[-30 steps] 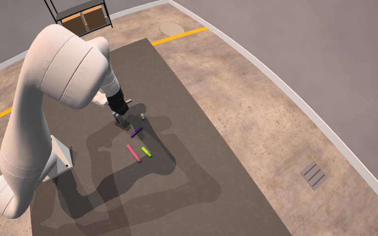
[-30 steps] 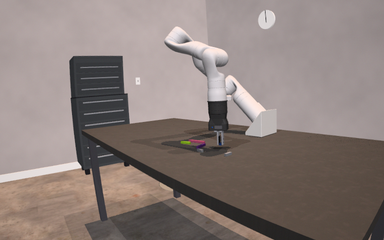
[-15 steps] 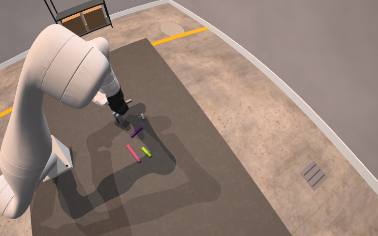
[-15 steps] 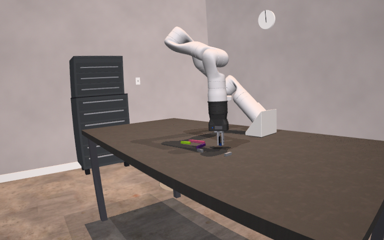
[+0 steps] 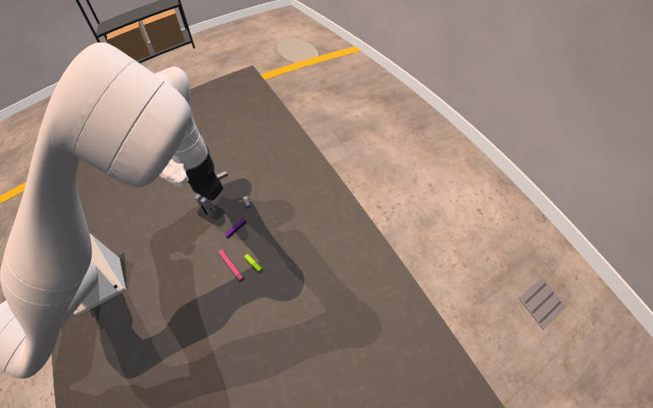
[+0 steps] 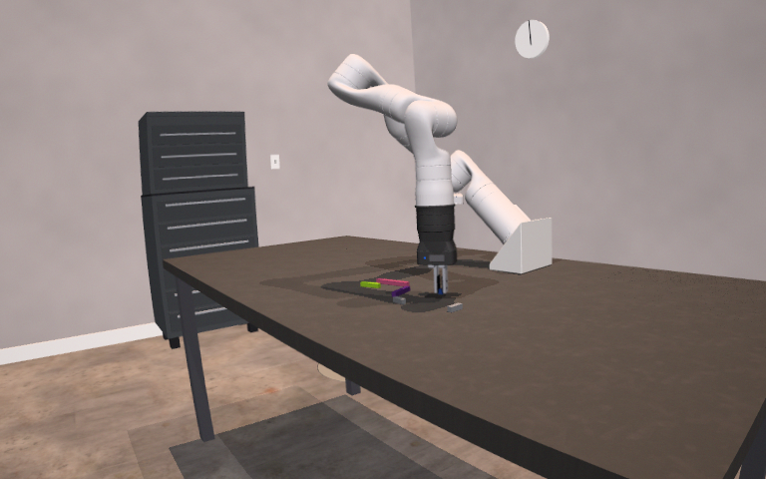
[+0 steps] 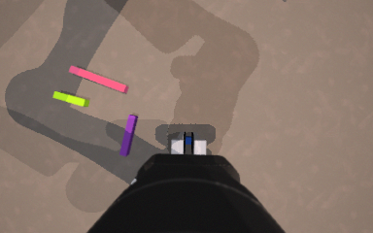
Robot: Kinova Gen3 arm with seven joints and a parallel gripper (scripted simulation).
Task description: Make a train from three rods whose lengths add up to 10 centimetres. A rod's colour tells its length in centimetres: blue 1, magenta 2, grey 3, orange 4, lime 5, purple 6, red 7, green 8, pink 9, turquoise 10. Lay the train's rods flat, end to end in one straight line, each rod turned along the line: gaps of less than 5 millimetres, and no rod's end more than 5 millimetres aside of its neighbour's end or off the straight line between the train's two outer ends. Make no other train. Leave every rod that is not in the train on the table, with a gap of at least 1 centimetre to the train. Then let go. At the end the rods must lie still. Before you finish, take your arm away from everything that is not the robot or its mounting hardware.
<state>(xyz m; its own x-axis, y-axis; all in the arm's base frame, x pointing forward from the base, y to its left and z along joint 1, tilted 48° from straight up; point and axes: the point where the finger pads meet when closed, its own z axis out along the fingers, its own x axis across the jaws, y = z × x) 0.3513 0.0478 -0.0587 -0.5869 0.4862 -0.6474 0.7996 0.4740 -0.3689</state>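
Now: the blue rod 20 mm below my hand. Round my hand: lime rod (180 mm to the right, 60 mm ahead, 20 mm below); then purple rod (70 mm to the right, 50 mm ahead, 20 mm below); then pink rod (160 mm to the right, 20 mm below, 10 mm ahead).
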